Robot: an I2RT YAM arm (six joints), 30 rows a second.
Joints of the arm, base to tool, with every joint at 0 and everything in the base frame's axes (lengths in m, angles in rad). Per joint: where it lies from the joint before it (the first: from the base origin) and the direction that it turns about. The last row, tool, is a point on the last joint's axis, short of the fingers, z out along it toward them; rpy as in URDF.
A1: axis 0 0 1 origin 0.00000 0.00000 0.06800
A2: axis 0 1 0 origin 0.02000 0.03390 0.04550
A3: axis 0 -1 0 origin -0.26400 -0.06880 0.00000
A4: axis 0 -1 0 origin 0.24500 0.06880 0.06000
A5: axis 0 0 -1 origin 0.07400 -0.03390 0.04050
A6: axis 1 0 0 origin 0.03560 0.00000 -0.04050
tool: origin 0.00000 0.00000 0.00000 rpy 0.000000 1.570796 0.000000
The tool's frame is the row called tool.
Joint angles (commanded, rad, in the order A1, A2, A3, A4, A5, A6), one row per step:
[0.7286, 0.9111, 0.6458, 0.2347, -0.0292, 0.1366]
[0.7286, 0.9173, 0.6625, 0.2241, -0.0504, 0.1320]
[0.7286, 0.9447, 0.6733, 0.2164, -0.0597, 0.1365]
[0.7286, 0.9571, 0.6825, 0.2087, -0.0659, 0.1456]
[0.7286, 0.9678, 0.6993, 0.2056, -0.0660, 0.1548]
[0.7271, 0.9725, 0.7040, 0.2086, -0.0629, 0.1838]
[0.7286, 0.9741, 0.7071, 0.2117, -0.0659, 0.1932]
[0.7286, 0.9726, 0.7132, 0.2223, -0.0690, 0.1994]
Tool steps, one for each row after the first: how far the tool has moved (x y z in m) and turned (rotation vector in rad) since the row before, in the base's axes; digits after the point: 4 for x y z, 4 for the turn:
[0.0005, 0.0014, 0.0036, -0.0029, -0.0027, 0.0213]
[0.0039, 0.0040, -0.0025, -0.0127, 0.0216, 0.0091]
[0.0018, 0.0019, -0.0001, -0.0006, 0.0148, 0.0056]
[0.0018, 0.0016, 0.0035, 0.0084, 0.0043, -0.0005]
[0.0011, 0.0004, 0.0010, 0.0222, 0.0182, -0.0064]
[0.0000, 0.0006, 0.0011, 0.0098, 0.0034, 0.0040]
[-0.0002, -0.0001, 0.0037, 0.0166, -0.0091, 0.0028]

